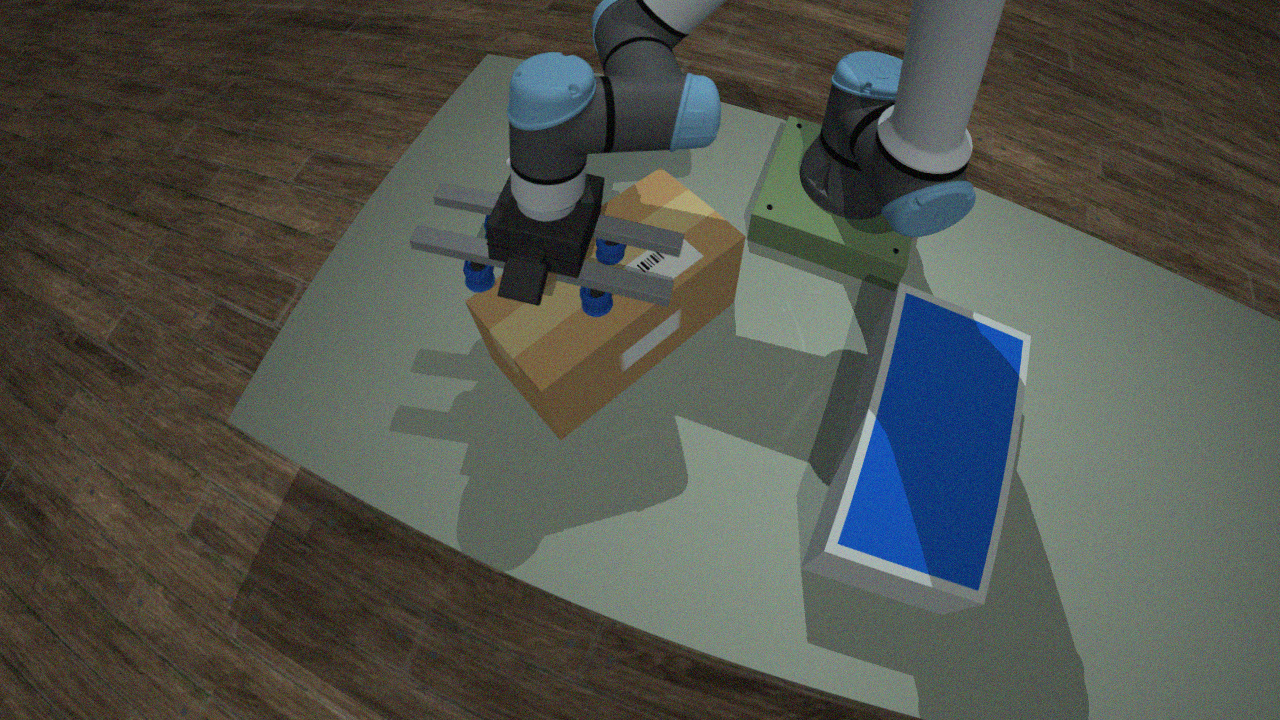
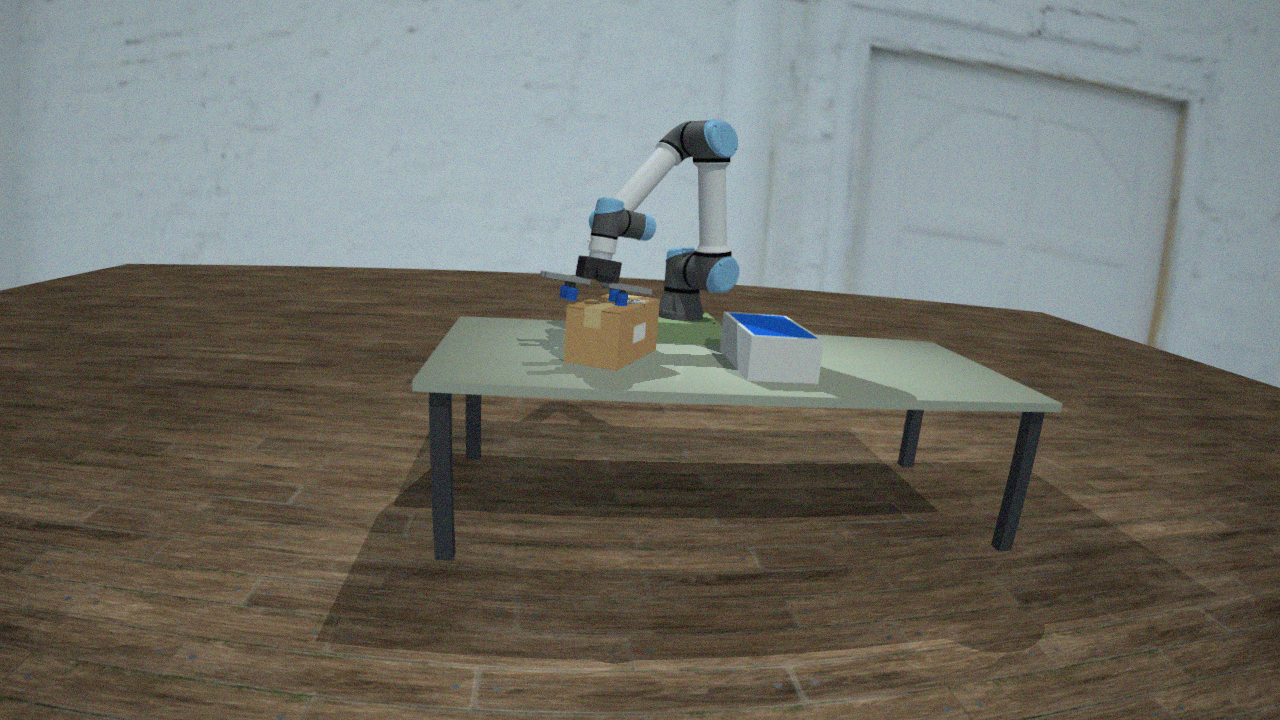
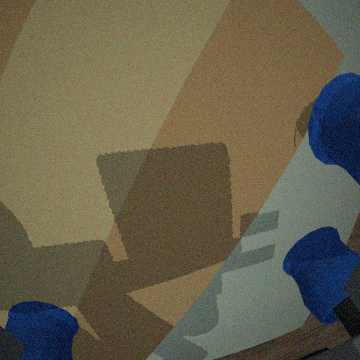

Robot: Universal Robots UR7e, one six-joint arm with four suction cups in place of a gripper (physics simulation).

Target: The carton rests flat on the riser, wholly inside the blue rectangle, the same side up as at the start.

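Frame: origin at the arm's base, x left, y back, z up, level; metres.
Seen in the pictures: hand, its tool point: point(image 2: 592, 302) point(image 3: 172, 233); arm's base, origin of its link: point(image 1: 847, 181) point(image 2: 679, 316).
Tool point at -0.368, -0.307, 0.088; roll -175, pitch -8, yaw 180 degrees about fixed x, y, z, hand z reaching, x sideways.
Offsets run from my tool point to a thing's top centre, as dx, dy, dz. Level surfaces: height alone.
A brown carton {+0.071, +0.016, +0.001} point(image 1: 550, 353) point(image 2: 595, 340) point(image 3: 260, 100) with a barcode label on top rests flat on the table, left of the riser. The grey-white riser {+0.495, -0.101, -0.032} point(image 1: 881, 577) point(image 2: 783, 360) stands at the right, with the blue rectangle {+0.495, -0.101, -0.032} point(image 1: 948, 429) point(image 2: 771, 325) on its top and no carton on it. My gripper point(image 1: 544, 263) point(image 2: 594, 295) is over the carton's left part. Two blue cups appear to touch the carton's top, with suction on; the other two hang past its left edge. Cup contact faces are hidden.
The arm's base stands on a green block point(image 1: 827, 246) point(image 2: 689, 333) behind the carton and riser. The pale green table {dz -0.152} point(image 1: 644, 573) point(image 2: 501, 371) ends close to the carton's left. Arm shadows fall between carton and riser.
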